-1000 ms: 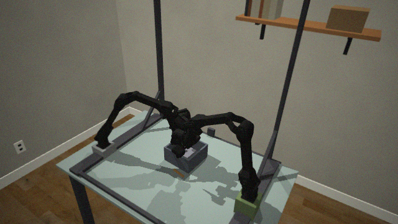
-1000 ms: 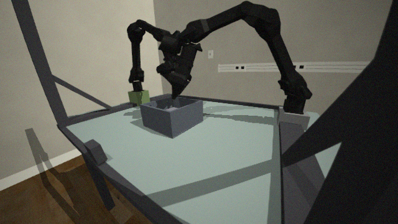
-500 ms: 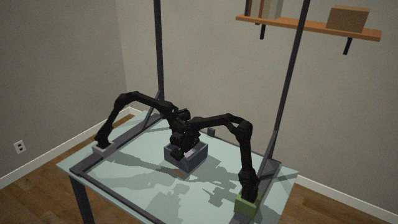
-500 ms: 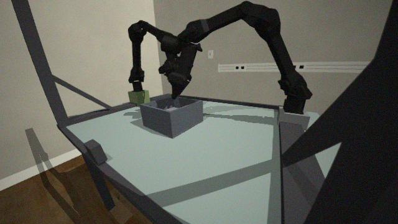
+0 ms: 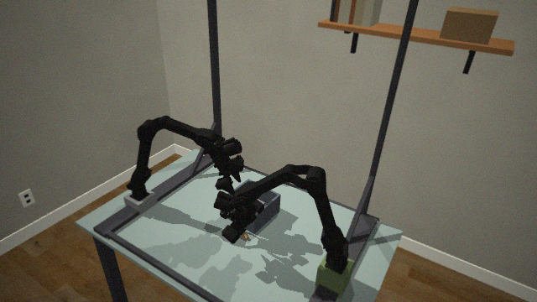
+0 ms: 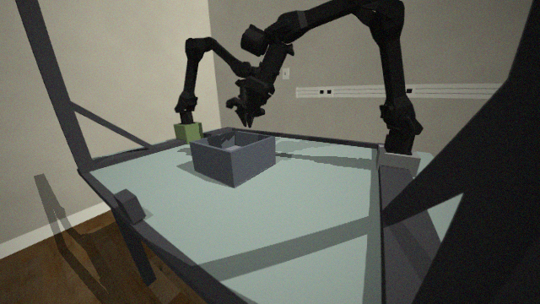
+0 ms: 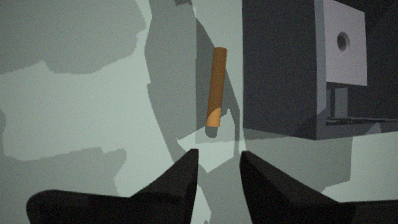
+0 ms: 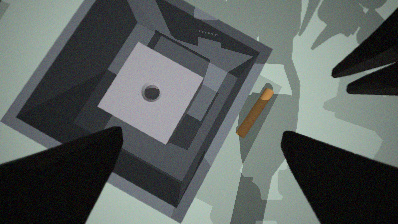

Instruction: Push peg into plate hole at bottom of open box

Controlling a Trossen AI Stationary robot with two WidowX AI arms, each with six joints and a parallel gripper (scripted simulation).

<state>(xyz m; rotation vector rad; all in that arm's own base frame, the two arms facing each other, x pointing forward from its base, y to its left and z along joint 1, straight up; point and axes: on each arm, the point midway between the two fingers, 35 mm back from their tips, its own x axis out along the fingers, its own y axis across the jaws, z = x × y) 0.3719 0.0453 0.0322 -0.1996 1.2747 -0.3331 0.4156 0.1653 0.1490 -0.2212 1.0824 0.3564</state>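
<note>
Right now the orange peg is 60 mm behind my left hand, 50 mm to the right of it and 120 mm below it. The rest, counted from my left hand: grey box 200 mm behind, 70 mm to the right, 100 mm below; then pale plate 200 mm behind, 70 mm to the right, 90 mm below.
</note>
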